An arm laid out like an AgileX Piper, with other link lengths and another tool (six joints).
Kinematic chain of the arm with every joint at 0, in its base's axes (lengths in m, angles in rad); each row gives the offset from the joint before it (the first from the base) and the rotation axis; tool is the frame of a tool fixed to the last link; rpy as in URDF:
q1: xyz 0 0 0.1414 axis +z
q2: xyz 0 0 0 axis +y
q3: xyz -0.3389 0 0.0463 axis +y
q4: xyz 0.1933 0 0.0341 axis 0.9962 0 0.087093
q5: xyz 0 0 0 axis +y
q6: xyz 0.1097 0 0.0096 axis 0.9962 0 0.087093
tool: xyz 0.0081 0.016 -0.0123 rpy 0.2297 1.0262 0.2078
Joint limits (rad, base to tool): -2.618..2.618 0..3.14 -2.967..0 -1.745..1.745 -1.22..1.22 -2.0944..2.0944
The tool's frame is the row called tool.
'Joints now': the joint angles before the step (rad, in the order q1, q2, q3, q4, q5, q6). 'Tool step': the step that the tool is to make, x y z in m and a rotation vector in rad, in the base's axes. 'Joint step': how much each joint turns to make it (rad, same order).
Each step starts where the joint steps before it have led.
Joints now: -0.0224, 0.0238, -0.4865, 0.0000, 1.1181, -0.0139
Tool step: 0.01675, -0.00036, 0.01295, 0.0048, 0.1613, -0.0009
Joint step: 0.0000, 0.1614, 0.0000, 0.0000, 0.0000, 0.0015
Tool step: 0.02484, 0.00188, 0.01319, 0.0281, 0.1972, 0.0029
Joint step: 0.0001, 0.2058, 0.0000, 0.0216, -0.0080, 0.0043
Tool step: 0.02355, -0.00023, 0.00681, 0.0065, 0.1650, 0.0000
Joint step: 0.0000, 0.1763, 0.0000, 0.0028, -0.0112, 0.0001
